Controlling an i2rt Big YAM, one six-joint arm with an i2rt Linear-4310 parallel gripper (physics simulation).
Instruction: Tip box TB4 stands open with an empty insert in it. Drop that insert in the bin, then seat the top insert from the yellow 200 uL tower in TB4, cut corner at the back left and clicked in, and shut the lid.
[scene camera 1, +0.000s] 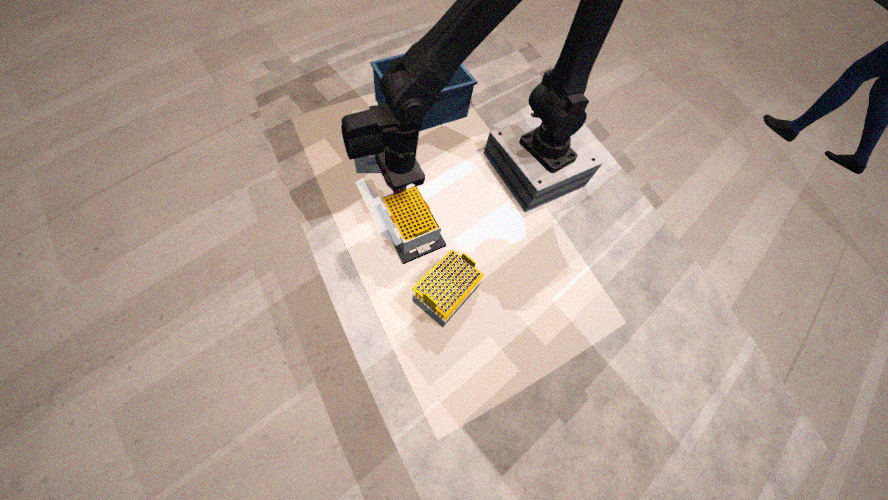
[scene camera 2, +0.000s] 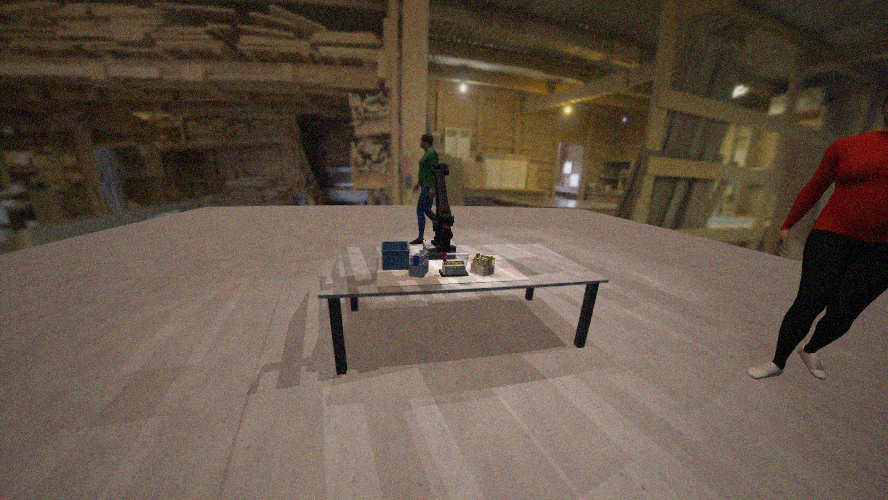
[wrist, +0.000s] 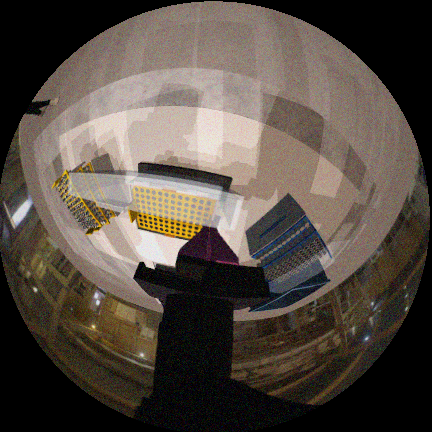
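Observation:
Tip box TB4 (scene camera 1: 424, 240) (scene camera 2: 454, 269) stands with its clear lid (scene camera 1: 371, 197) (wrist: 107, 189) open, tilted back along one long side. A yellow perforated insert (scene camera 1: 411, 213) (wrist: 172, 209) lies in its top; in the wrist view part of it shows through the lid. My gripper (scene camera 1: 405, 188) (wrist: 208, 222) is shut and empty, its magenta fingertips together at the insert's end away from the yellow tower. Whether they touch it I cannot tell. The yellow tower (scene camera 1: 448, 284) (scene camera 2: 482, 265) (wrist: 82, 206) stands beside TB4, with a tip-filled insert on top. The blue bin (scene camera 1: 452, 106) (scene camera 2: 395, 255) stands beyond TB4.
A grey-blue tower with blue inserts (scene camera 2: 418, 265) (wrist: 287, 232) stands on the other side of TB4, near the bin; the arm mostly hides it in scene camera 1. The arm's base block (scene camera 1: 528, 180) stands to the right. Two people stand away from the table.

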